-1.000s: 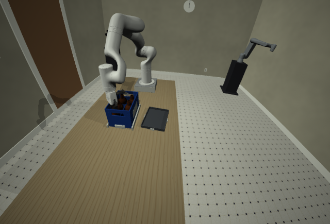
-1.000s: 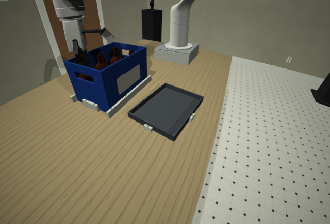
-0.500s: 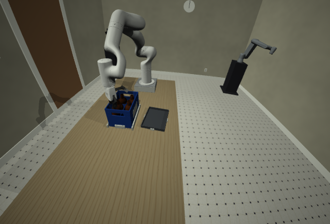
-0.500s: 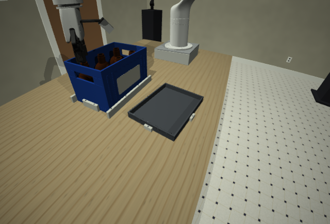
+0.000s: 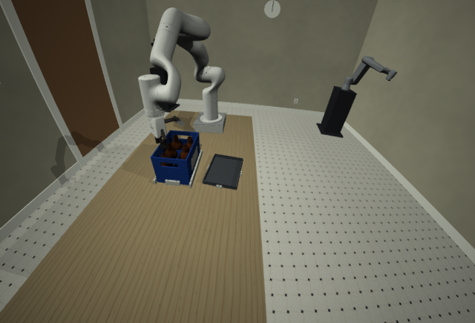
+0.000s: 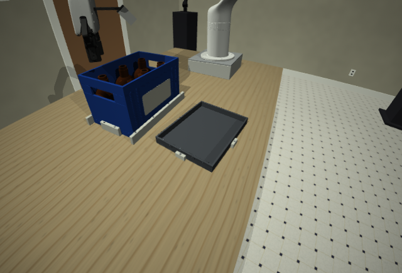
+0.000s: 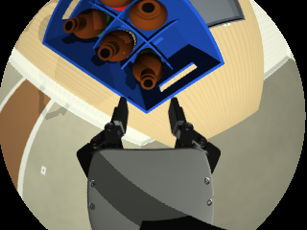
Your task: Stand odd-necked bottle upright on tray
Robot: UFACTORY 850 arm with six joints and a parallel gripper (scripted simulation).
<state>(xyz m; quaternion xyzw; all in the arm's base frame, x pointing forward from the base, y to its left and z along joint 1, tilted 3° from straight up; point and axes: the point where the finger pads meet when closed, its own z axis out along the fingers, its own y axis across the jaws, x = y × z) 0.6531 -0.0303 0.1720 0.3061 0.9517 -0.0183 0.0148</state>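
My gripper is now 11 cm past the bottle, 7 cm to the right of it and 15 cm above it. From my hand the other things lie so: dark grey tray 13 cm behind, 29 cm to the left, 22 cm below; blue crate 10 cm behind, 3 cm to the left, 15 cm below.
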